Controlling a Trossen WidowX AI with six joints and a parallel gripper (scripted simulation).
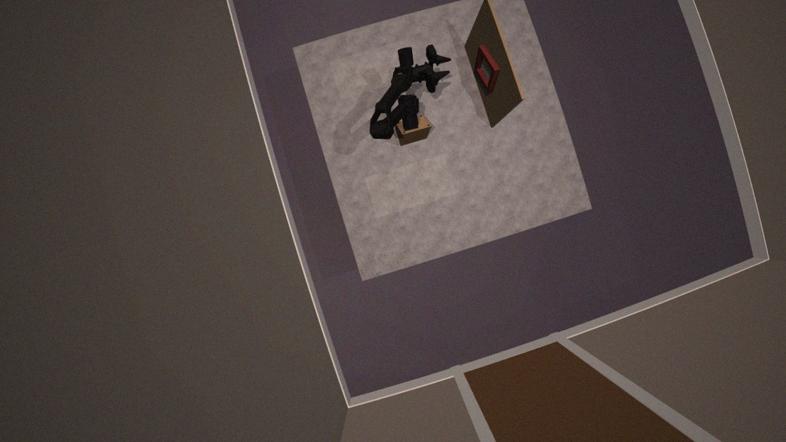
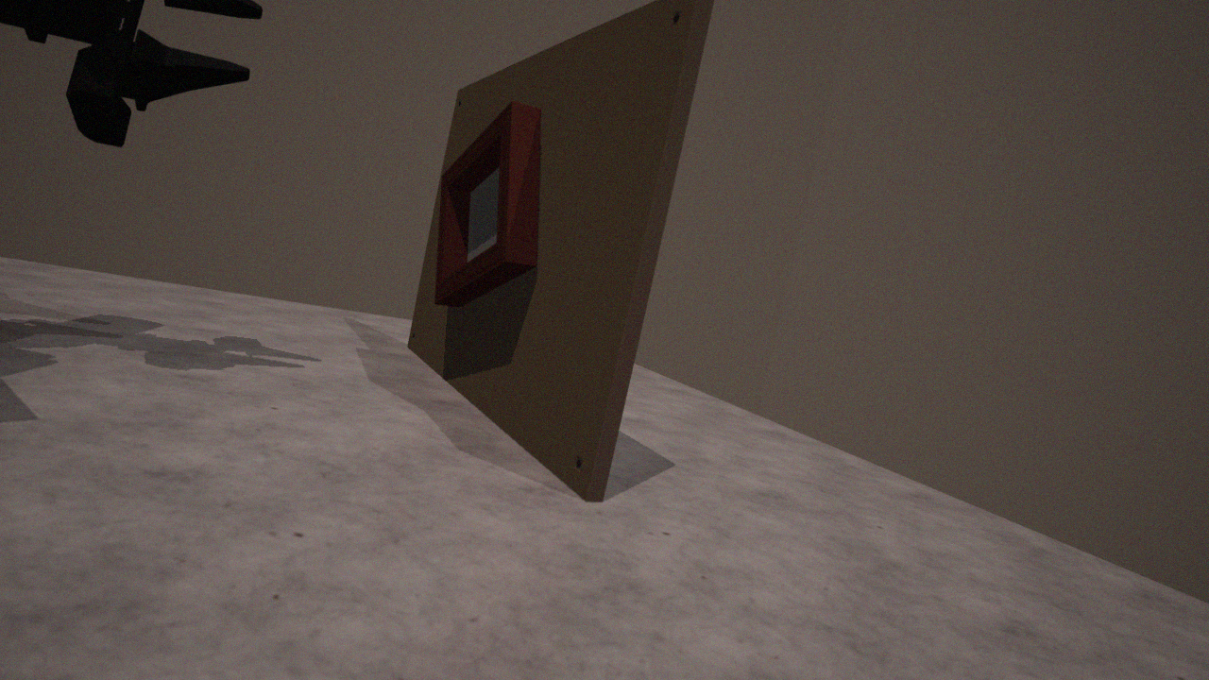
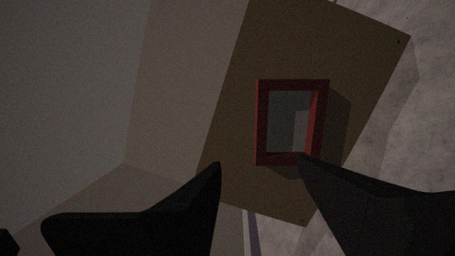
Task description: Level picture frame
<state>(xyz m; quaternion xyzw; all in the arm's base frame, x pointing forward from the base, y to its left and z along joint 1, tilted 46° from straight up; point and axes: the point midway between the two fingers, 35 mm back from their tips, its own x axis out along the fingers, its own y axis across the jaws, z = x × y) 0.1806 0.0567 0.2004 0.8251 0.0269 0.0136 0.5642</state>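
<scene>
Now: gripper tip 200 mm short of the red picture frame and 90 mm above it. From my gripper tip the other things lie so: tan wall board: 210 mm ahead, 90 mm below.
</scene>
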